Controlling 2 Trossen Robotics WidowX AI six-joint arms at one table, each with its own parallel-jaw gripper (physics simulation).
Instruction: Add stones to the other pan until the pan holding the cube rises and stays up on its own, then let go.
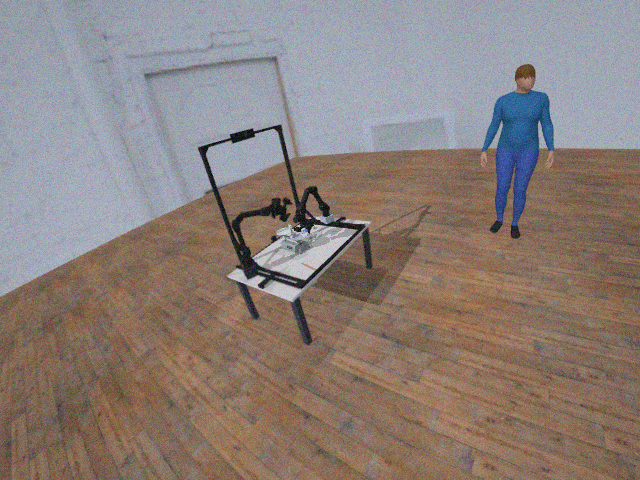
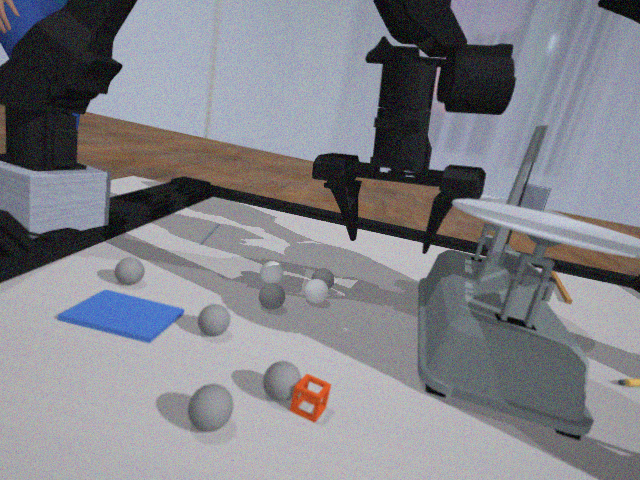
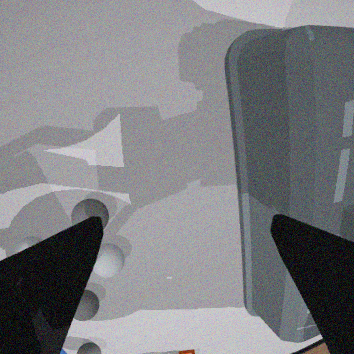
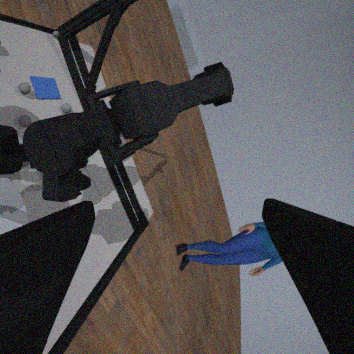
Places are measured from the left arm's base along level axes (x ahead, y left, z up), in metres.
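Where they show: left gripper, fingertip midpoint: (image 2: 387,246) (image 3: 188,224); right gripper, fingertip midpoint: (image 1: 291,208) (image 4: 179,208); left arm's base, link origin: (image 1: 326,215) (image 2: 41,163); right arm's base, link origin: (image 1: 248,266).
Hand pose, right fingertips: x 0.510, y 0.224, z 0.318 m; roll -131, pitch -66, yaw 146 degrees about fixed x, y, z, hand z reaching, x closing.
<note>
Each offset is from my right fingertips to the top centre of the thing. "spot": to the spot under its first point.
A balance scale has a grey base (image 2: 496,335) (image 3: 295,150) and a white pan @[dx +0.016, dy -0.203, dz -0.250 m] (image 2: 568,229) seen nearly edge-on; what lies in it is hidden. A blue-grey block @[dx +0.014, dy -0.042, dz -0.232 m] (image 2: 537,195) shows partly behind the beam and pan. Grey stones @[dx -0.160, dy -0.383, dz -0.378 m] (image 2: 210,407) @[dx -0.225, dy -0.286, dz -0.378 m] (image 2: 214,319) @[dx -0.348, dy -0.255, dz -0.378 m] (image 2: 129,271) @[dx -0.211, dy -0.202, dz -0.378 m] (image 2: 271,296) and two pale ones @[dx -0.180, dy -0.151, dz -0.378 m] (image 2: 315,290) @[dx -0.243, dy -0.140, dz -0.378 m] (image 2: 271,272) lie on the table left of the scale. My left gripper (image 2: 389,245) (image 3: 188,224) is open and empty, above the table beside the scale base, left of the pan. My right gripper (image 4: 179,208) (image 1: 285,208) is open and empty, raised high.
An orange open-frame cube @[dx -0.112, dy -0.330, dz -0.386 m] (image 2: 311,397) touches or nearly touches a grey stone @[dx -0.135, dy -0.330, dz -0.378 m] (image 2: 282,380). A blue flat pad @[dx -0.300, dy -0.310, dz -0.401 m] (image 2: 121,315) (image 4: 45,88) lies at the left. A wooden stick @[dx +0.125, dy +0.238, dz -0.399 m] (image 2: 561,287) and a yellow-tipped item @[spot: dx +0.144, dy -0.093, dz -0.400 m] (image 2: 629,382) lie right of the scale. A person (image 1: 519,121) stands behind the table.
</note>
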